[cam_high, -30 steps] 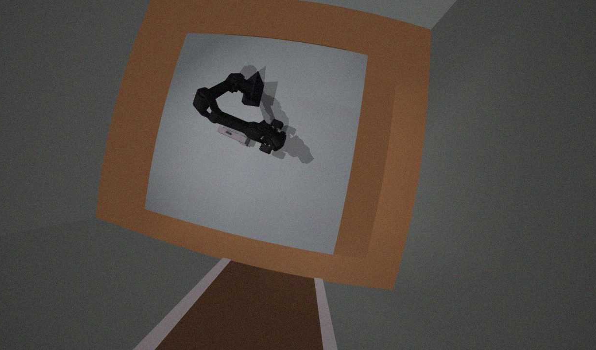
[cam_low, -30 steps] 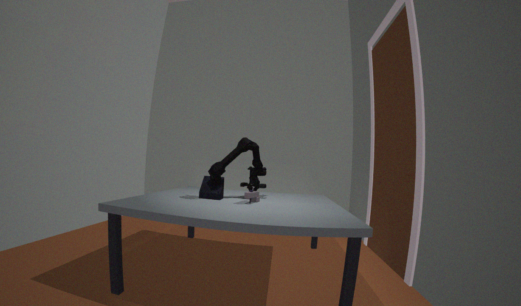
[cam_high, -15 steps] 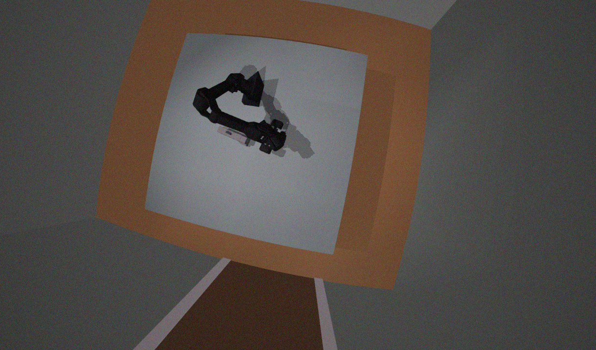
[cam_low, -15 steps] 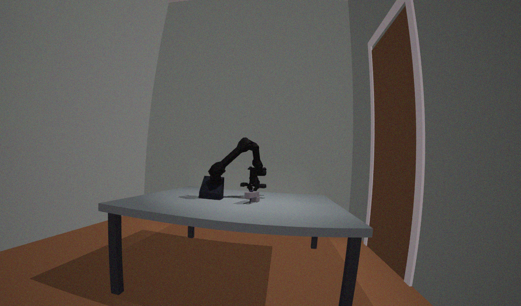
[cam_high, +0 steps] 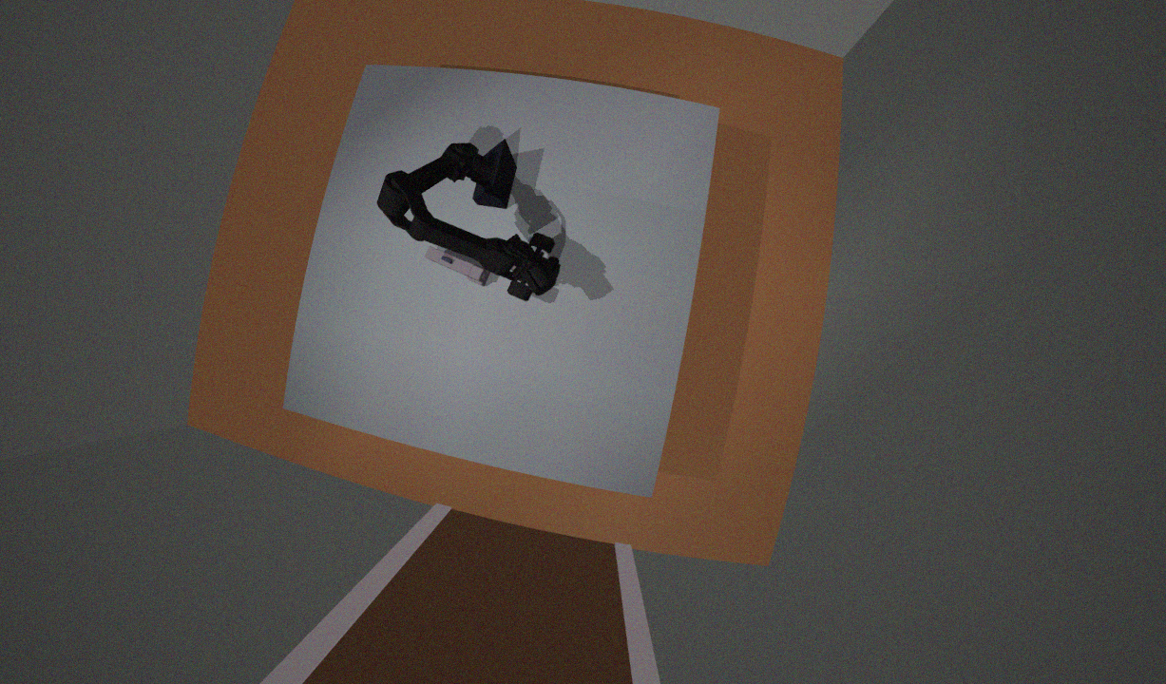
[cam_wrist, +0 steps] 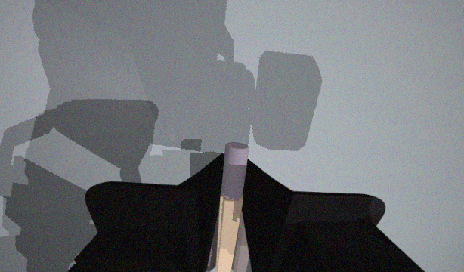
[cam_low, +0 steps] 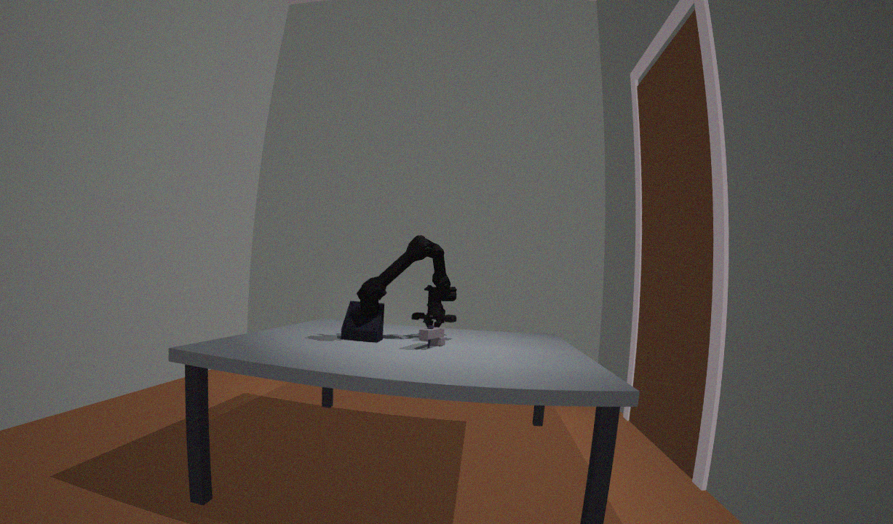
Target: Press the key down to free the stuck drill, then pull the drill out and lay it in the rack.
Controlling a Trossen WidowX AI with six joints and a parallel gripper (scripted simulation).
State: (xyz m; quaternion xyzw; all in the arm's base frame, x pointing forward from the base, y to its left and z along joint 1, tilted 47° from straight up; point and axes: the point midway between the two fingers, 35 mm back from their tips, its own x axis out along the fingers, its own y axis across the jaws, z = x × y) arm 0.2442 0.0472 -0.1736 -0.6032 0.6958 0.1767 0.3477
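Now: the drill 1 cm behind my gripper tip, 4 cm to the right of it and 4 cm above it. The rest, counted from my gripper tip: rack: 2 cm behind, 5 cm to the right, 1 cm above.
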